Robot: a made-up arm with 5 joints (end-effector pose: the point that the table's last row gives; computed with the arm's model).
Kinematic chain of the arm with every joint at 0, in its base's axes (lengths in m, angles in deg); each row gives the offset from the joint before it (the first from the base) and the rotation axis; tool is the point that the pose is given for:
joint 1: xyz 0 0 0.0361 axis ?
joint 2: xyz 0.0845 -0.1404 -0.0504 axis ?
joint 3: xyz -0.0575 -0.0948 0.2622 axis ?
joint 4: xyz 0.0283 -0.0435 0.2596 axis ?
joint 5: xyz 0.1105 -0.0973 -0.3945 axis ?
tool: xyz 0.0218 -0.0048 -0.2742
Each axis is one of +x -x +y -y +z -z.
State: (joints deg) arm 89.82 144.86 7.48 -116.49 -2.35
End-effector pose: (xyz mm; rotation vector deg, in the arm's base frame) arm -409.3 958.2 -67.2 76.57 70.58 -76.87
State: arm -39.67 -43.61 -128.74 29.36 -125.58
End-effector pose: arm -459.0 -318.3 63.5 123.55 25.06 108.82
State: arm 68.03 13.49 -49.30 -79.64 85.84
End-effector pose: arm 540.9 -859.2 -80.1 -98.00 24.06 24.93
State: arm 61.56 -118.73 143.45 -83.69 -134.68
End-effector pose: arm -833.8 139.5 -151.4 16.34 58.64 -21.40
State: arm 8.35 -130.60 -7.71 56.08 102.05
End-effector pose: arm 153.7 -395.8 208.5 -101.84 -139.39 -4.85
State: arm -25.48 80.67 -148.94 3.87 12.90
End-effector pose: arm -392.2 355.6 107.9 -14.12 98.54 -108.09
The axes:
joint 1: +y
joint 2: -x
joint 3: -y
joint 4: +x
joint 5: -z

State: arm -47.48 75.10 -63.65 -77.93 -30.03
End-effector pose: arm -388.2 -144.9 778.4 -88.89 82.57 -29.26
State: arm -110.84 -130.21 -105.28 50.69 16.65
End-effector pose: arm 21.1 -474.4 -227.3 -16.43 44.50 93.60
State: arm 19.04 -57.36 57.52 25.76 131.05
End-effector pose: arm 423.6 -241.9 -28.4 92.68 60.84 -127.74
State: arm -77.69 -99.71 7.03 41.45 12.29
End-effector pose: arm -124.0 -150.5 291.5 118.69 -25.74 82.75
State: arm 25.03 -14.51 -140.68 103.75 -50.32
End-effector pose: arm 103.4 398.3 -25.5 63.11 85.33 -94.95
